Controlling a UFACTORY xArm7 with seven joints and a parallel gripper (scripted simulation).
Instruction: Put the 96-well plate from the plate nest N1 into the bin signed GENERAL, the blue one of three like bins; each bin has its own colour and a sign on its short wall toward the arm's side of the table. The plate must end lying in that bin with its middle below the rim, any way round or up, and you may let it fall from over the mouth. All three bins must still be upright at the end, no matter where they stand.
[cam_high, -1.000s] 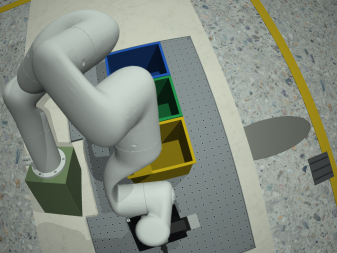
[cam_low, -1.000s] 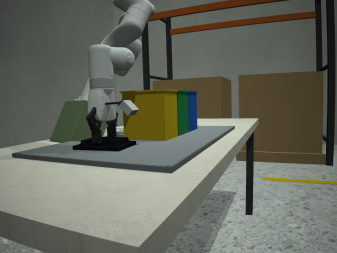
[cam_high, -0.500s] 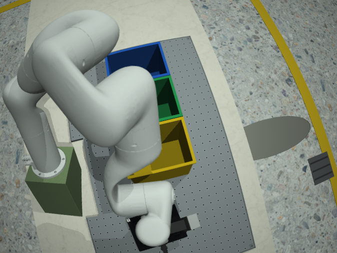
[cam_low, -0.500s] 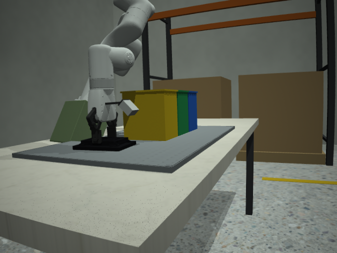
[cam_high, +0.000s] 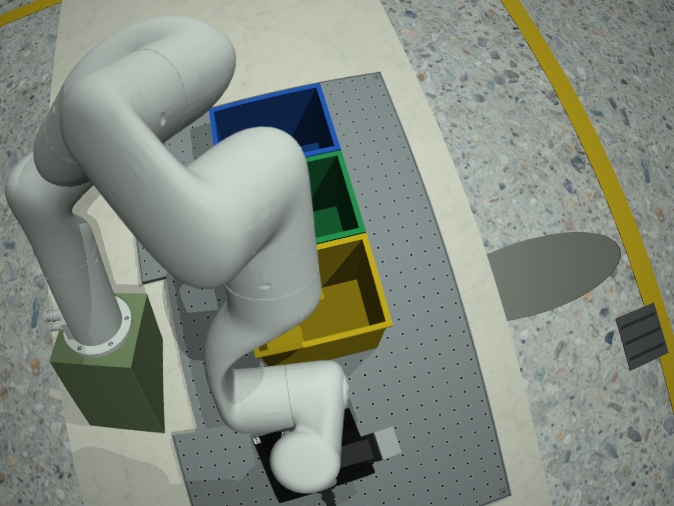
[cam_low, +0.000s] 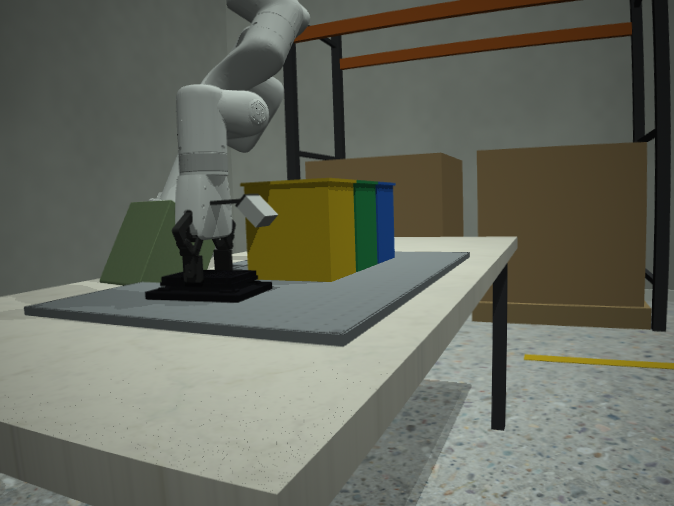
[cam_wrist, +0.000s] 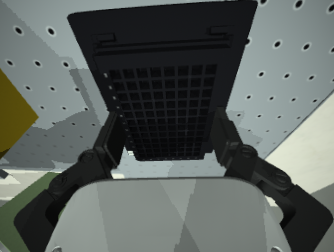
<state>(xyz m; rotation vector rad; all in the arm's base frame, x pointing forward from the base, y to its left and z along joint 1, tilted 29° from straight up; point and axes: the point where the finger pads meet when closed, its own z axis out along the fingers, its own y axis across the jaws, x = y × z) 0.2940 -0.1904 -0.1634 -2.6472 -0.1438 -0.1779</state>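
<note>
My gripper is now 30 mm above the black plate nest. Round my hand: black 96-well plate (10 mm below); then yellow bin (220 mm to the left, 50 mm ahead, 50 mm above); then green bin (350 mm to the left, 50 mm ahead, 50 mm above).
</note>
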